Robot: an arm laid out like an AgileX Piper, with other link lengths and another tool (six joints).
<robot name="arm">
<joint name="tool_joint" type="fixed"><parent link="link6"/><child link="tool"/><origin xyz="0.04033 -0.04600 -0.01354" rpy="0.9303 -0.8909 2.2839"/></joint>
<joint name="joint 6" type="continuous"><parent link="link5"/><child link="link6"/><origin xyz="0.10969 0.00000 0.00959" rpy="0.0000 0.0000 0.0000"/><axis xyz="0.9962 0 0.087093"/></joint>
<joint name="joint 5" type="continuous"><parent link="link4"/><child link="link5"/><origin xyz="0.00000 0.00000 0.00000" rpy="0.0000 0.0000 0.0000"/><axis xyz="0 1 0"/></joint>
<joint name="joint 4" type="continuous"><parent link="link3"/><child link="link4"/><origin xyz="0.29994 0.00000 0.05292" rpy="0.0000 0.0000 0.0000"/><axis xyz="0.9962 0 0.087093"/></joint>
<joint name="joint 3" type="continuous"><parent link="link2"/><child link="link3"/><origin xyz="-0.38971 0.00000 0.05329" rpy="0.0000 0.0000 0.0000"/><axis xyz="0 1 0"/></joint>
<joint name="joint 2" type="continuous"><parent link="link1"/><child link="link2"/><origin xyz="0.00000 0.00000 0.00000" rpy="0.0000 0.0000 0.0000"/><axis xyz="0 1 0"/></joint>
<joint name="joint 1" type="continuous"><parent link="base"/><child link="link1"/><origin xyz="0.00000 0.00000 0.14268" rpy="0.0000 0.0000 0.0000"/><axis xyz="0 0 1"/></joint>
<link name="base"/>
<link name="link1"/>
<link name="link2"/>
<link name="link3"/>
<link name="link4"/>
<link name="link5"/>
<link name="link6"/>
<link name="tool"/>
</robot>
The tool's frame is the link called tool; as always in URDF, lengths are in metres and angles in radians. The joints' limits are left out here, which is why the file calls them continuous.
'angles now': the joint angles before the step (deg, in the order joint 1, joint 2, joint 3, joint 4, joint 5, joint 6). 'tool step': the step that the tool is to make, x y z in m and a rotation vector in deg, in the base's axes. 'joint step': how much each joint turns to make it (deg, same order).
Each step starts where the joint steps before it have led.
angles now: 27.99 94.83 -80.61 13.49 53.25 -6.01
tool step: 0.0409 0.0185 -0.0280 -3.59 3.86 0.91
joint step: -0.02 8.87 -7.71 -1.63 4.00 0.24
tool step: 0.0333 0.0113 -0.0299 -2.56 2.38 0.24
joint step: -0.33 7.09 -5.69 -1.27 1.92 0.05
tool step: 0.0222 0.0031 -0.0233 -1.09 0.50 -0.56
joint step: -0.59 4.23 -2.67 -0.74 -0.63 0.03
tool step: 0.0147 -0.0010 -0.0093 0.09 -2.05 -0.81
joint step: -0.53 1.55 -0.61 -0.76 -2.85 0.01
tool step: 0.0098 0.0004 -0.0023 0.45 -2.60 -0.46
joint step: -0.19 0.53 -0.07 -0.66 -3.02 -0.01
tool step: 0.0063 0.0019 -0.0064 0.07 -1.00 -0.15
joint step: 0.00 0.87 -0.13 -0.33 -1.69 0.00
